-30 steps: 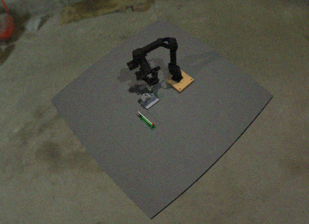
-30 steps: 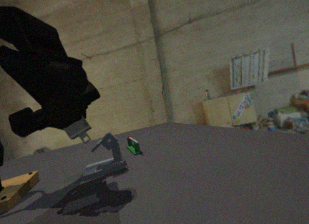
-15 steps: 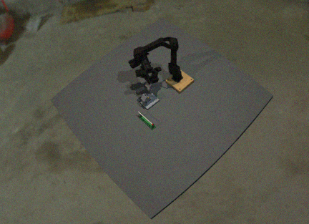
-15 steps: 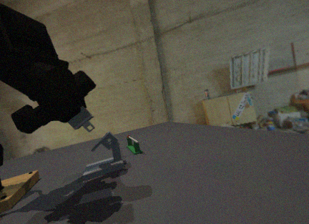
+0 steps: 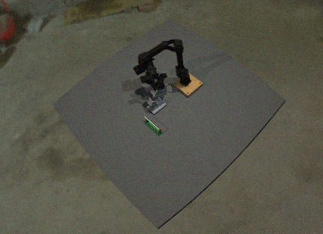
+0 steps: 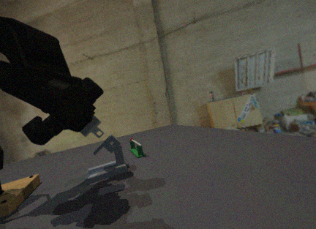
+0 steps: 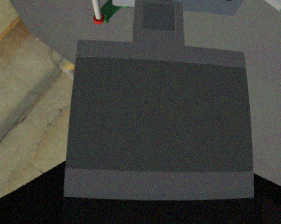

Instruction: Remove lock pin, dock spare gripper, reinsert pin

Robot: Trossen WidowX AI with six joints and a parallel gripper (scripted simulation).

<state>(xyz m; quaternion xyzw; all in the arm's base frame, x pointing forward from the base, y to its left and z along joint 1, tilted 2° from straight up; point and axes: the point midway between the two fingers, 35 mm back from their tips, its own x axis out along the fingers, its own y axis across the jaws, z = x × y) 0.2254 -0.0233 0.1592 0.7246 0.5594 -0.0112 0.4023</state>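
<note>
My gripper tip is now 5 cm short of the mount, 2 cm to the left of it and 12 cm above it. From my gripper tip the other things lie so: spare gripper: 1 cm ahead, 2 cm to the right, 1 cm below.
</note>
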